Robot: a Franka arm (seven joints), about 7 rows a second.
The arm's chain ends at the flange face. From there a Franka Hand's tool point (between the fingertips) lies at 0.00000 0.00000 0.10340 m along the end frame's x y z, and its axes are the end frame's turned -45 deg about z.
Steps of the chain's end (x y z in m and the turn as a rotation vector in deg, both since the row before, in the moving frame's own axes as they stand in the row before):
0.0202 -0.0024 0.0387 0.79 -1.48 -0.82
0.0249 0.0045 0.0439 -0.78 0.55 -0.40
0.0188 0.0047 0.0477 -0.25 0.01 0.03
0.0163 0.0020 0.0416 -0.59 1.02 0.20
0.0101 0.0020 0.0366 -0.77 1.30 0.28
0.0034 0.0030 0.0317 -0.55 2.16 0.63
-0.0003 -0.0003 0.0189 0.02 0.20 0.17
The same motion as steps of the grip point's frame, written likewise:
0.0151 0.0097 0.0387 1.61 -0.49 -0.82
0.0141 0.0225 0.0439 -0.94 -0.16 -0.40
0.0097 0.0169 0.0477 -0.18 -0.17 0.03
0.0107 0.0150 0.0416 -1.14 0.30 0.20
0.0064 0.0112 0.0366 -1.46 0.37 0.28
0.0023 0.0080 0.0316 -1.92 1.14 0.63
0.0003 -0.0002 0.0189 -0.13 0.16 0.17

